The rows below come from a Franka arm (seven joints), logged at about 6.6 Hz.
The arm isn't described. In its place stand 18 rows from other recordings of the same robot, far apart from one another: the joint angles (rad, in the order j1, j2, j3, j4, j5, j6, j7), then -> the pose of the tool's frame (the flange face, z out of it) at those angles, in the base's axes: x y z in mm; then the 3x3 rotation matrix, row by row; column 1 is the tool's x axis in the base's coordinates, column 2 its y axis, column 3 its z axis.
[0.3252 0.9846 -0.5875 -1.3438 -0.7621 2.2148 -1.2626] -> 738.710 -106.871 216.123; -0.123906 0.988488 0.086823; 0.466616 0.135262 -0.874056; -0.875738 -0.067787 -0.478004
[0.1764 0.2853 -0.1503 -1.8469 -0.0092 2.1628 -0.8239] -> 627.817 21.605 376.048; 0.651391 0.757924 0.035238; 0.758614 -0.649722 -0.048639; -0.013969 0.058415 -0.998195
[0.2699 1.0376 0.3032 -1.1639 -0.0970 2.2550 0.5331] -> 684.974 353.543 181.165; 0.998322 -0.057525 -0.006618; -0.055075 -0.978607 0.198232; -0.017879 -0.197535 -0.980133
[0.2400 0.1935 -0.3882 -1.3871 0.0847 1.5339 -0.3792] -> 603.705 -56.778 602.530; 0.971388 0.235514 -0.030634; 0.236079 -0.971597 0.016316; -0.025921 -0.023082 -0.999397
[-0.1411 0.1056 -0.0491 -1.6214 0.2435 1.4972 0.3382] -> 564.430 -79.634 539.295; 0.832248 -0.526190 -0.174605; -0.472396 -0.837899 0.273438; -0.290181 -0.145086 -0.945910
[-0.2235 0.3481 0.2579 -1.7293 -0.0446 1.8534 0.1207] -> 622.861 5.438 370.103; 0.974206 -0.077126 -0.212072; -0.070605 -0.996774 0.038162; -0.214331 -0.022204 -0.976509
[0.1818 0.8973 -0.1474 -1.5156 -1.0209 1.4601 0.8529] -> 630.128 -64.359 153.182; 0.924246 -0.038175 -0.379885; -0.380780 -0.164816 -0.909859; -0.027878 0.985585 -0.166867
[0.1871 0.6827 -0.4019 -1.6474 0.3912 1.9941 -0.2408] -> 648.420 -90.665 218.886; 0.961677 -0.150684 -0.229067; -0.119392 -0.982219 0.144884; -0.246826 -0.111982 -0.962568
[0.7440 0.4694 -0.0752 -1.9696 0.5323 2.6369 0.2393] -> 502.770 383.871 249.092; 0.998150 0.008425 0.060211; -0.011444 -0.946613 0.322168; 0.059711 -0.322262 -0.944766
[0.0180 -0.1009 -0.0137 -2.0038 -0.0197 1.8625 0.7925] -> 523.781 0.541 498.039; 0.709142 -0.703915 -0.040261; -0.704882 -0.709105 -0.017664; -0.016115 0.040906 -0.999033
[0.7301 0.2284 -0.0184 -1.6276 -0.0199 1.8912 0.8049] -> 481.430 414.549 489.447; 0.995383 -0.086413 0.041769; -0.086721 -0.996217 0.005611; 0.041126 -0.009207 -0.999112
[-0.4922 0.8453 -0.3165 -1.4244 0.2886 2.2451 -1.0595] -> 539.835 -488.502 208.789; 0.984718 0.173927 0.008916; 0.174084 -0.984490 -0.021764; 0.004993 0.022984 -0.999723
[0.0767 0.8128 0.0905 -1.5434 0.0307 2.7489 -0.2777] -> 730.506 108.878 213.629; 0.854054 0.364650 0.370974; 0.343212 -0.930916 0.124904; 0.390892 0.020648 -0.920205
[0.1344 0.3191 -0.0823 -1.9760 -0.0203 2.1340 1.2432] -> 588.649 31.283 295.418; 0.382876 -0.910422 -0.156646; -0.923714 -0.379605 -0.051500; -0.012577 0.164414 -0.986311
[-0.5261 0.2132 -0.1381 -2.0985 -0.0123 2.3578 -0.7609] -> 457.050 -356.057 324.399; 0.994005 0.108329 0.014764; 0.109021 -0.992267 -0.059339; 0.008221 0.060593 -0.998129
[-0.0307 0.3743 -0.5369 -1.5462 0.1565 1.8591 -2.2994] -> 583.528 -304.831 459.218; -0.145403 0.988994 -0.027358; 0.989086 0.144640 -0.028064; -0.023798 -0.031140 -0.999232
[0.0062 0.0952 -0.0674 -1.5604 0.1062 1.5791 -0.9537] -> 581.039 -22.579 576.637; 0.632543 0.771398 -0.069530; 0.773649 -0.625009 0.104072; 0.036823 -0.119622 -0.992136
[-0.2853 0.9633 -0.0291 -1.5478 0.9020 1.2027 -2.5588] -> 563.184 -73.176 98.529; 0.076422 0.898898 -0.431441; 0.111558 0.422281 0.899574; 0.990815 -0.116878 -0.068007
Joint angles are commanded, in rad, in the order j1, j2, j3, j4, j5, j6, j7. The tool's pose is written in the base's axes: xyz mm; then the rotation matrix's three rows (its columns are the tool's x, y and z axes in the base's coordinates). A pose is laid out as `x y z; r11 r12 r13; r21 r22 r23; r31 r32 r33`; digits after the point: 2 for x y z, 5 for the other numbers.
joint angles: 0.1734 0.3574 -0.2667 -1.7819 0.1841 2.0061 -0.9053
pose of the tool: 628.33 -35.74 352.30; 0.74064 0.66332 -0.10705; 0.67149 -0.73630 0.08346; -0.02346 -0.13370 -0.99074
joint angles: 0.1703 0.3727 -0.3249 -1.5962 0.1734 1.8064 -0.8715
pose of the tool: 643.91 -62.27 415.09; 0.77581 0.61735 -0.13039; 0.62838 -0.77464 0.07120; -0.05705 -0.13717 -0.98890
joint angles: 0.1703 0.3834 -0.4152 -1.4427 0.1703 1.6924 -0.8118
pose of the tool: 649.07 -104.33 477.10; 0.84614 0.52458 -0.09415; 0.52968 -0.84727 0.03961; -0.05899 -0.08338 -0.99477
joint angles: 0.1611 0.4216 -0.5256 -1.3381 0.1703 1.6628 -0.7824
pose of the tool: 648.47 -161.77 510.07; 0.90633 0.41925 -0.05295; 0.41872 -0.90787 -0.02118; -0.05696 -0.00297 -0.99837
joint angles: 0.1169 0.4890 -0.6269 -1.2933 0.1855 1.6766 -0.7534
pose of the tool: 639.31 -235.41 503.43; 0.95961 0.27473 -0.06052; 0.27003 -0.95987 -0.07569; -0.07888 0.05630 -0.99529
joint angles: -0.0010 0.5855 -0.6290 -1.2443 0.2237 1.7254 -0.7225
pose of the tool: 635.21 -305.65 469.96; 0.98792 0.14152 -0.06307; 0.13557 -0.98664 -0.09030; -0.07501 0.08066 -0.99392
